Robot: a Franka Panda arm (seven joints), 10 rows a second.
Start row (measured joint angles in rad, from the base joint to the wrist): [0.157 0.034 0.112 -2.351 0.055 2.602 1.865]
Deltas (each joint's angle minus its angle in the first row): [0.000 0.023 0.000 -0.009 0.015 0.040 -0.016]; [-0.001 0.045 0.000 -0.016 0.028 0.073 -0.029]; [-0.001 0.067 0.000 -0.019 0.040 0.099 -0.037]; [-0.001 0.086 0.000 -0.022 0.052 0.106 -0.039]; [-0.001 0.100 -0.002 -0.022 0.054 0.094 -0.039]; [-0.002 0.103 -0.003 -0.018 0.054 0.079 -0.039]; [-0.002 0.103 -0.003 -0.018 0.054 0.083 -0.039]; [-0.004 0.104 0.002 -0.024 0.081 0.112 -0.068]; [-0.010 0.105 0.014 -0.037 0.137 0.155 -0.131]
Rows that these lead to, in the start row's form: [0.157 0.057 0.112 -2.360 0.070 2.642 1.849]; [0.156 0.079 0.112 -2.367 0.083 2.675 1.836]; [0.156 0.101 0.112 -2.370 0.095 2.701 1.828]; [0.156 0.120 0.112 -2.373 0.107 2.708 1.826]; [0.156 0.134 0.110 -2.373 0.109 2.696 1.826]; [0.155 0.137 0.109 -2.369 0.109 2.681 1.826]; [0.155 0.137 0.109 -2.369 0.109 2.685 1.826]; [0.153 0.138 0.114 -2.375 0.136 2.714 1.797]; [0.147 0.139 0.126 -2.388 0.192 2.757 1.734]
